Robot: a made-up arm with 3 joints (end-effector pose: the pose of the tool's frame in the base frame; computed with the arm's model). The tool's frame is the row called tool. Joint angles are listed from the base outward.
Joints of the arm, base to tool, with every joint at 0 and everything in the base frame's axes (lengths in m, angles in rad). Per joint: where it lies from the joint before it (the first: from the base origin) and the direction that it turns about. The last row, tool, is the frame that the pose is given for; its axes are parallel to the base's.
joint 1: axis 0 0 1 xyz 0 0 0.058
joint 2: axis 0 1 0 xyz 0.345 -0.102 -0.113
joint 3: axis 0 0 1 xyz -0.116 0.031 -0.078
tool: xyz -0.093 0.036 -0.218
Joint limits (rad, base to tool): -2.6..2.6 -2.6..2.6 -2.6..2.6
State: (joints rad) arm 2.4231 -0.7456 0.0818
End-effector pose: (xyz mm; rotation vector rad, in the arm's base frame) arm -265.7 289.1 -416.0 0.8942 -0.3782 2.3579
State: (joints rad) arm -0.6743 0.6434 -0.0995
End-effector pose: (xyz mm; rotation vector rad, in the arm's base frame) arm -13.5 -22.4 -168.9 0.1869 0.6322 -0.7464
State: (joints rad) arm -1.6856 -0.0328 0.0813
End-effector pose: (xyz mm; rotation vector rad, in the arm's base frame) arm -58.8 -137.4 -357.8 -0.0283 -0.0232 -1.6041
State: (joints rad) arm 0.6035 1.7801 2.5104
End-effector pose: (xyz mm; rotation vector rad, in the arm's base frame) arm 144.2 -88.8 67.3 1.9797 1.4054 1.9662
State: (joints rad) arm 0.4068 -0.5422 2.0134
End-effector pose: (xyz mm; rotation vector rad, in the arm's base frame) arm 439.1 3.6 -364.6 -0.5016 -0.4840 2.3463
